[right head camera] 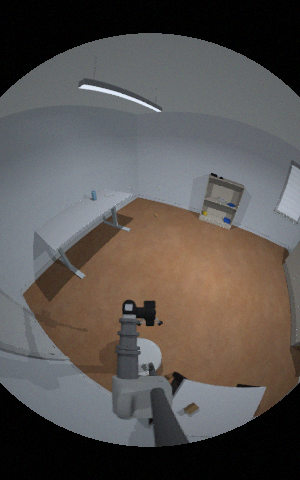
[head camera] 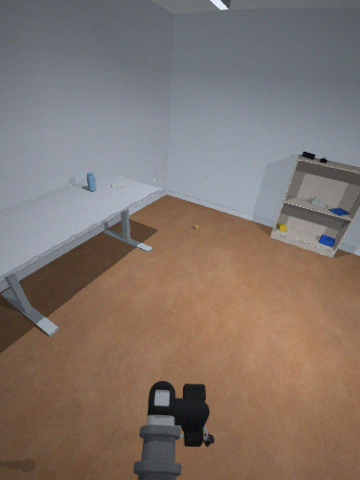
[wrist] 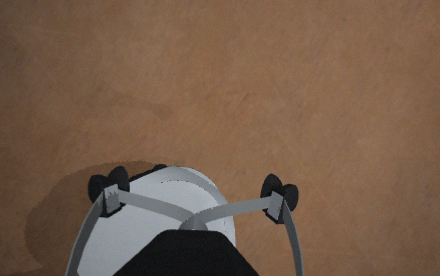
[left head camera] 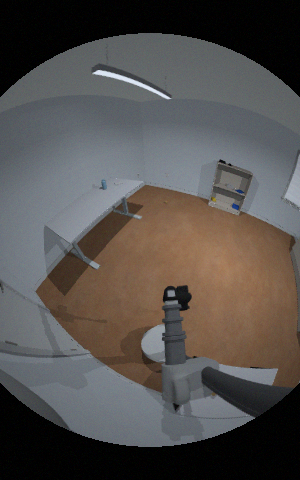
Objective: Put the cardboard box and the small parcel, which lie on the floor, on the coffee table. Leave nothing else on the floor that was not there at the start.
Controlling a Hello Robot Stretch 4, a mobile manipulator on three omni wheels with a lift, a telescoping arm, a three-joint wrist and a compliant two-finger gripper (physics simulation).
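Places are measured from the robot's base along level axes (x back, y down, z right), in millimetres.
Where they show: gripper, between the fingertips: (wrist: 196,186); robot's base, origin of its link: (right head camera: 140,355) (left head camera: 161,342).
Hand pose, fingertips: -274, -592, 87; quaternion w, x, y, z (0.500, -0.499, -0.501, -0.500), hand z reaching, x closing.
Things, the pixels of their centre, and the offset from my fingertips, as dx, dy, dz. Level surfaces: height alone.
- low white table, height of its surface: dy +168
- brown box, middle of its body: (right head camera: 191,407) +772, +144, +285
- long white desk, height of its surface: dy -101
- blue bottle, middle of its body: (head camera: 91,181) -1758, -184, -885
A small tan block (head camera: 196,228) (left head camera: 166,202) (right head camera: 156,215), which looks like the small parcel, lies on the far floor between the desk and the bookshelf. A low white table (right head camera: 225,400) (left head camera: 260,376), which looks like the coffee table, stands at the lower right of both side head views. A brown box (right head camera: 191,409) sits on it and looks like the cardboard box; the arm largely hides it in the left head view. My gripper (right head camera: 150,323) (wrist: 196,186) is open and empty, with its fingers wide apart above the floor, far from both objects.
A long white desk (head camera: 65,215) with a blue bottle (head camera: 91,182) stands along the left wall. A bookshelf (head camera: 291,200) with yellow and blue items stands against the far wall. My round white base (wrist: 150,215) (right head camera: 150,352) is below the arm.
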